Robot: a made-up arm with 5 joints.
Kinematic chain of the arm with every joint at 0, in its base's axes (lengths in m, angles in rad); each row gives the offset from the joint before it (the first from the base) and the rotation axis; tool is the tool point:
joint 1: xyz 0 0 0.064 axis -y
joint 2: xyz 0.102 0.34 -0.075 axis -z
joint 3: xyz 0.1 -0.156 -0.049 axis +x
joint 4: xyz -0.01 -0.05 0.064 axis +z
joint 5: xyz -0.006 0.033 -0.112 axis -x
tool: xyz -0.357 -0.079 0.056
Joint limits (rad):
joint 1: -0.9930..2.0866
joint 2: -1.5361..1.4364
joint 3: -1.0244..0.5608
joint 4: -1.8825..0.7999
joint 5: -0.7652..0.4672
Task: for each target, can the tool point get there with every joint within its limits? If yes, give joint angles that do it. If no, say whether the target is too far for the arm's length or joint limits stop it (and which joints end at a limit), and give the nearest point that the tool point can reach.
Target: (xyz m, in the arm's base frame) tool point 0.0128 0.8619 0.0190
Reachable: no: joint limits stop it (at a limit: joint 2, joint 3, joint 5) | nearest point 0.0287 0.5912 -0.0371 | short by 0.277 m
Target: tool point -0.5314 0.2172 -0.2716
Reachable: no: joint limits stop it (at a limit: joint 3, joint 4, joint 5) | nearest point -0.4134 0.2391 -0.1970 | short by 0.141 m
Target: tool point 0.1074 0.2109 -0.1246
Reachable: yes | joints 1.5721 0.1276 0.2836 -0.2286 0.1429
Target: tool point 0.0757 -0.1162 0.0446
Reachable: yes | joints 0.5682 -0.3613 -0.1460 0.5476 0.3081
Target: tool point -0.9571 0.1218 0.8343
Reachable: no: too far | nearest point -0.3360 0.2063 0.5120 | short by 0.705 m
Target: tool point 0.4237 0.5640 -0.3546
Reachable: no: joint limits stop it (at a limit: joint 3, joint 4, joint 5) | nearest point 0.3268 0.4704 -0.2589 | short by 0.165 m
